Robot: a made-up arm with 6 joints. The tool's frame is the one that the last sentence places.
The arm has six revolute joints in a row. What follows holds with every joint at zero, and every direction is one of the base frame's. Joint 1 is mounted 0.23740 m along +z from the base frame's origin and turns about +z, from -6.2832 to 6.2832 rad. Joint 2 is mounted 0.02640 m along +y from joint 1 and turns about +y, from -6.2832 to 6.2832 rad. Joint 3 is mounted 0.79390 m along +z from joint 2 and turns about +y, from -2.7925 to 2.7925 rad. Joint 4 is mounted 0.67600 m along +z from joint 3 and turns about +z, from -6.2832 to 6.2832 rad. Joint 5 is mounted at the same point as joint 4 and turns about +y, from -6.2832 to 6.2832 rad. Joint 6 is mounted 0.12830 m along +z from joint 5 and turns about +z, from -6.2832 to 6.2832 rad. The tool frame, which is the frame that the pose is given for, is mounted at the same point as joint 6; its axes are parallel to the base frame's.
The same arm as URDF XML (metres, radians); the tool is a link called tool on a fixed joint. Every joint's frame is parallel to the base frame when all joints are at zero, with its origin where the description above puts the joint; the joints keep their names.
<robot name="arm">
<joint name="tool_joint" type="fixed"><parent link="link6"/><child link="tool"/><origin xyz="0 0 0"/></joint>
<joint name="joint 6" type="revolute"><parent link="link5"/><child link="link6"/><origin xyz="0 0 0.1283"/><axis xyz="0 0 1"/><limit lower="-6.2832" upper="6.2832"/></joint>
<joint name="joint 5" type="revolute"><parent link="link4"/><child link="link5"/><origin xyz="0 0 0"/><axis xyz="0 1 0"/><limit lower="-6.2832" upper="6.2832"/></joint>
<joint name="joint 4" type="revolute"><parent link="link3"/><child link="link4"/><origin xyz="0 0 0.676"/><axis xyz="0 0 1"/><limit lower="-6.2832" upper="6.2832"/></joint>
<joint name="joint 3" type="revolute"><parent link="link2"/><child link="link3"/><origin xyz="0 0 0.7939"/><axis xyz="0 1 0"/><limit lower="-2.7925" upper="2.7925"/></joint>
<joint name="joint 2" type="revolute"><parent link="link1"/><child link="link2"/><origin xyz="0 0.0264 0"/><axis xyz="0 1 0"/><limit lower="-6.2832" upper="6.2832"/></joint>
<joint name="joint 1" type="revolute"><parent link="base_link"/><child link="link1"/><origin xyz="0 0 0.2374"/><axis xyz="0 0 1"/><limit lower="-6.2832" upper="6.2832"/></joint>
<link name="base_link"/>
<link name="link1"/>
<link name="link2"/>
<link name="link3"/>
<link name="link4"/>
<link name="link5"/>
<link name="link6"/>
<link name="tool"/>
</robot>

